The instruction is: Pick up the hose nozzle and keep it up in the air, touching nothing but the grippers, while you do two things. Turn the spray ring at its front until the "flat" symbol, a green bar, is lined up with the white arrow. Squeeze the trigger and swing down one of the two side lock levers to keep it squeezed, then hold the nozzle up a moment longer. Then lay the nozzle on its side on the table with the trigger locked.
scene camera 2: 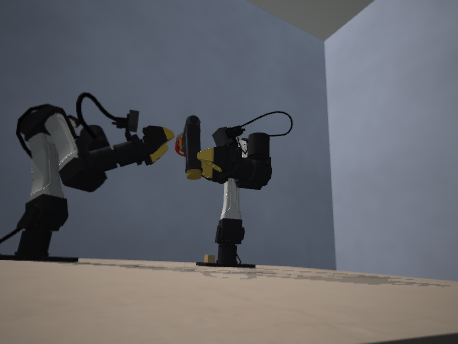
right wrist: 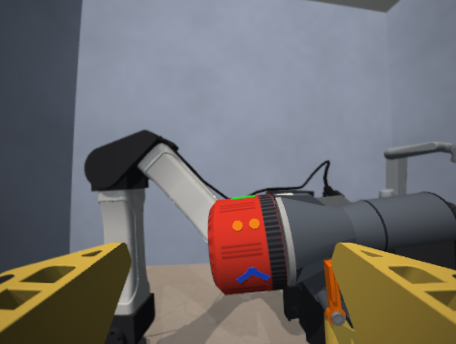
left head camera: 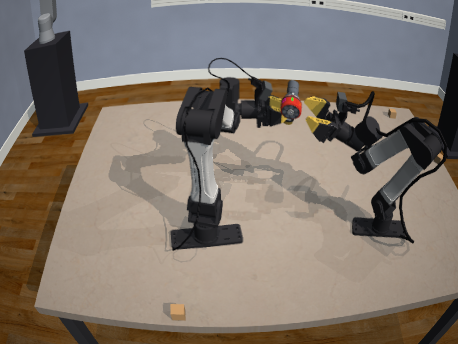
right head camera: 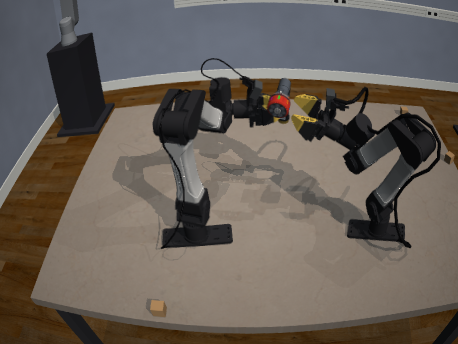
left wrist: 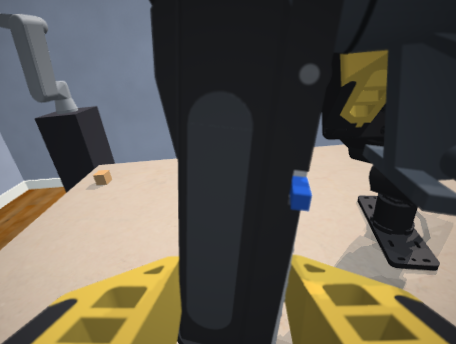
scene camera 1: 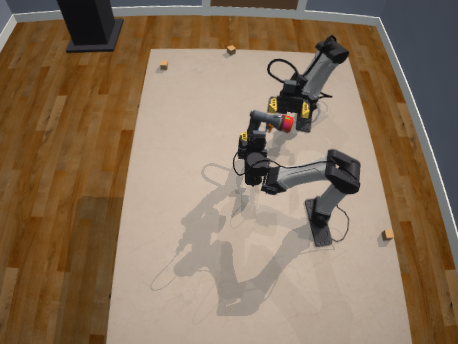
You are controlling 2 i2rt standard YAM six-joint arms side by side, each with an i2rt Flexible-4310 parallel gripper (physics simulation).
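Observation:
The grey hose nozzle is held well above the table. My left gripper is shut on its dark handle. A blue tab sticks out at the handle's edge. My right gripper is open beside the nozzle, apart from the red spray ring. The green bar is at the ring's top, roughly in line with the white arrow. An orange lever shows near the right finger in the right wrist view. The trigger's state is hidden.
Small wooden cubes lie near the table edges, one at the front, another at the back right. A dark pedestal stands beyond the table. The two arms face each other closely around the nozzle.

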